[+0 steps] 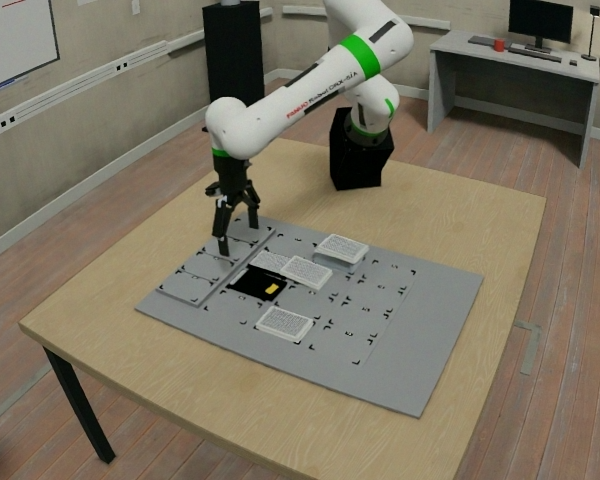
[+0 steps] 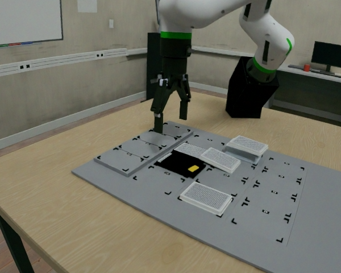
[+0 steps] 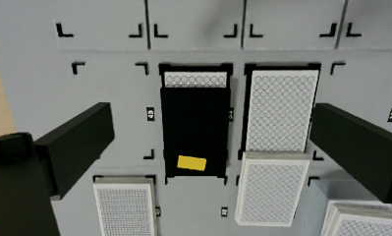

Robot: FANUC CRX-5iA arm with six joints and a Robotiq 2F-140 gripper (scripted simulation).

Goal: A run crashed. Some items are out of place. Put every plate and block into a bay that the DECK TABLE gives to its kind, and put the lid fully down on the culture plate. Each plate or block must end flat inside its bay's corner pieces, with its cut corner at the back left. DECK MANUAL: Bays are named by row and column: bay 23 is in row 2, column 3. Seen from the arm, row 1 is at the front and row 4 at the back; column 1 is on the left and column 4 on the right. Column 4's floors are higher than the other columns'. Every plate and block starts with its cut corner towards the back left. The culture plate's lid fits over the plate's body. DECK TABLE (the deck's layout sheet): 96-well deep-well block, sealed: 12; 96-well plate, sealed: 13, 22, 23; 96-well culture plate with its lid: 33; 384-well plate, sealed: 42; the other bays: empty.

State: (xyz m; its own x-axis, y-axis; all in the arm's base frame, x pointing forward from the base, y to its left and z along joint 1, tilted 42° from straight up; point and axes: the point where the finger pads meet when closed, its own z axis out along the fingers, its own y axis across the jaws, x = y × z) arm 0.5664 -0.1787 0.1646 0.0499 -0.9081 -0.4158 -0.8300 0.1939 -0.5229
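Now: the lid 13 cm below my hand, 6 cm to the left of it and 1 cm ahead of it. Round my hand: 384-well plate: 21 cm to the left, 14 cm below, 11 cm ahead; bay label 43: 14 cm below, 7 cm ahead, 4 cm to the left; 96-well plate: 14 cm below, 10 cm behind, 3 cm to the left.
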